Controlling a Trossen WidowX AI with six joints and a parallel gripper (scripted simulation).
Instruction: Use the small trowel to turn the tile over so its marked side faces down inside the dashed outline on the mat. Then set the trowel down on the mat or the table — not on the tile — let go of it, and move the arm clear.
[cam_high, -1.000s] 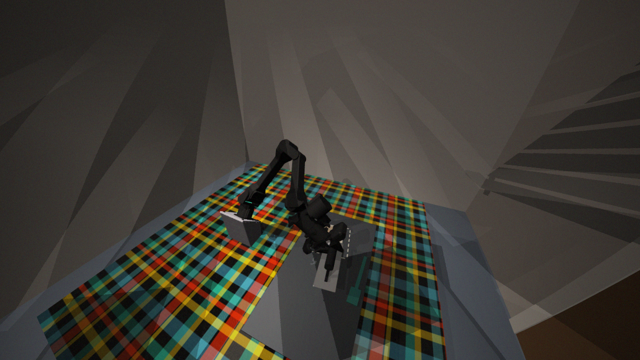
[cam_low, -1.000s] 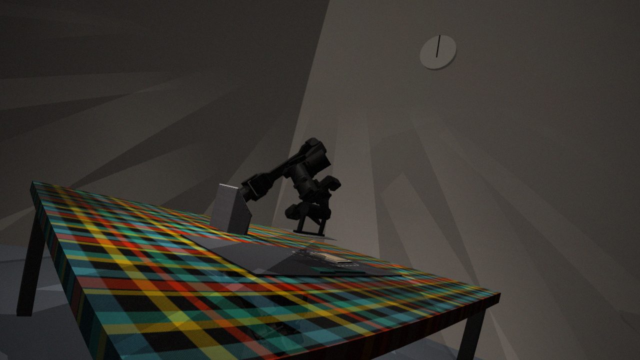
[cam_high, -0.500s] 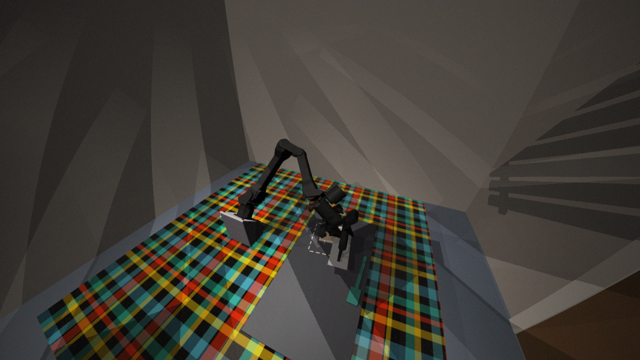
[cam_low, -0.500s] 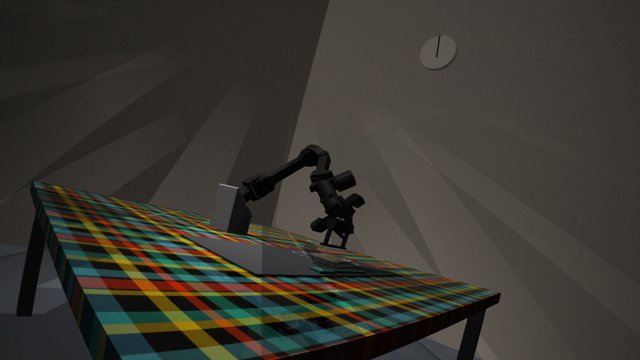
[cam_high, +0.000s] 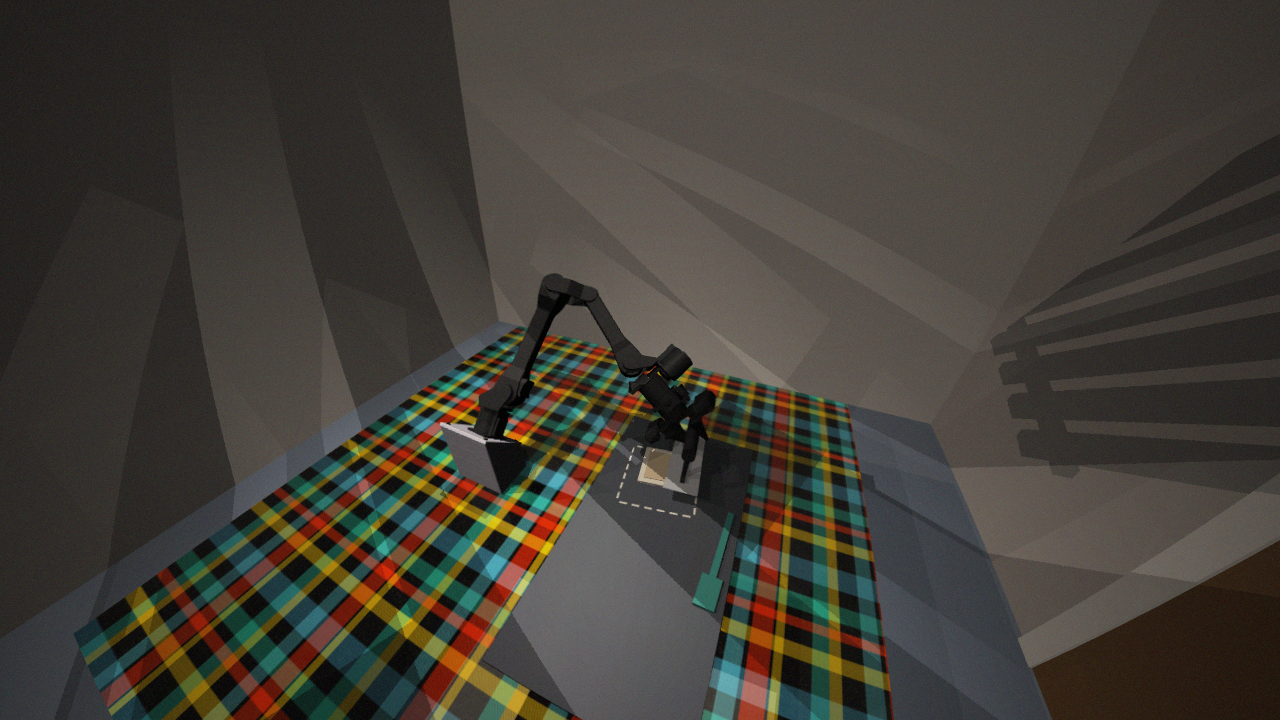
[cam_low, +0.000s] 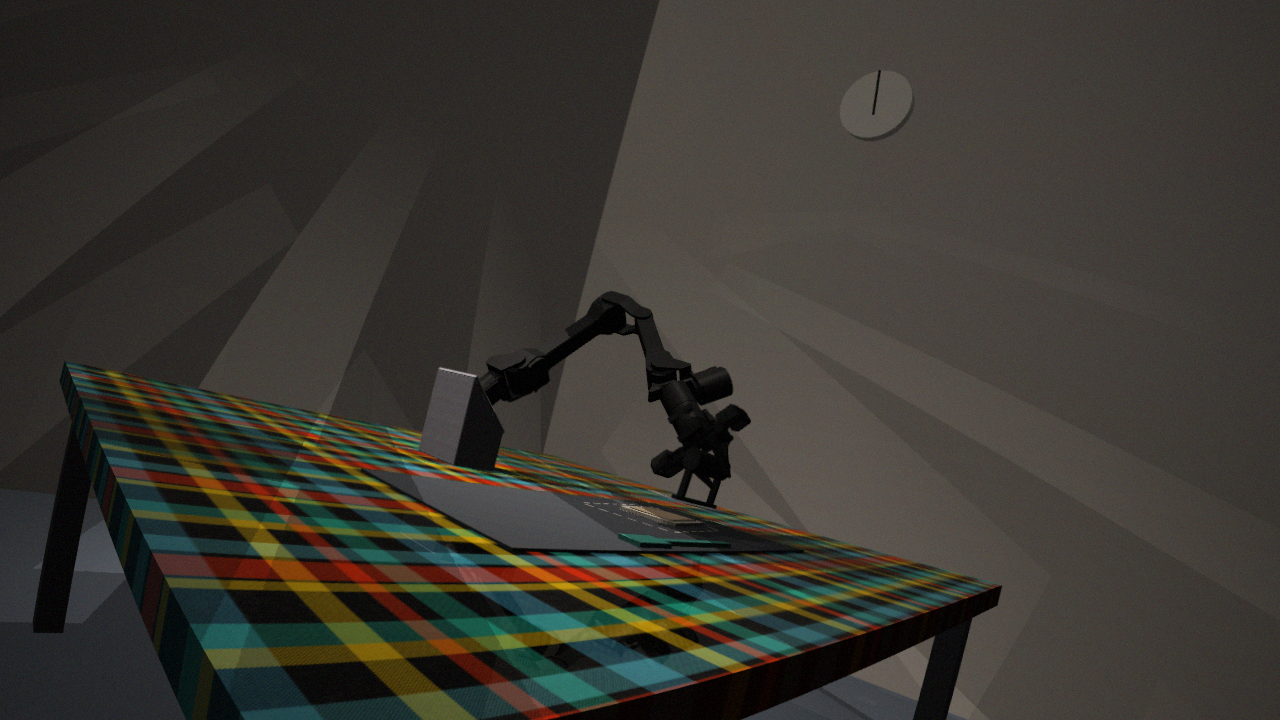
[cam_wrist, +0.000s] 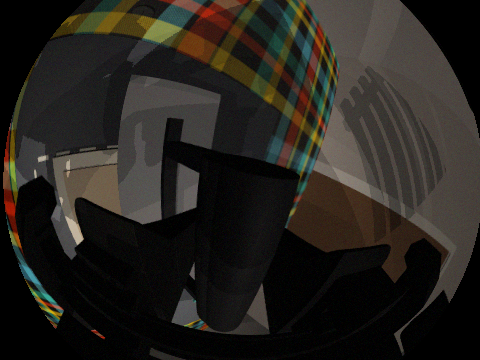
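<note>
My gripper tip is 220 mm to the left of the trowel, 130 mm short of it and 80 mm above it. Round my gripper tip: tile (80 mm below, 70 mm behind, 50 mm to the right).
</note>
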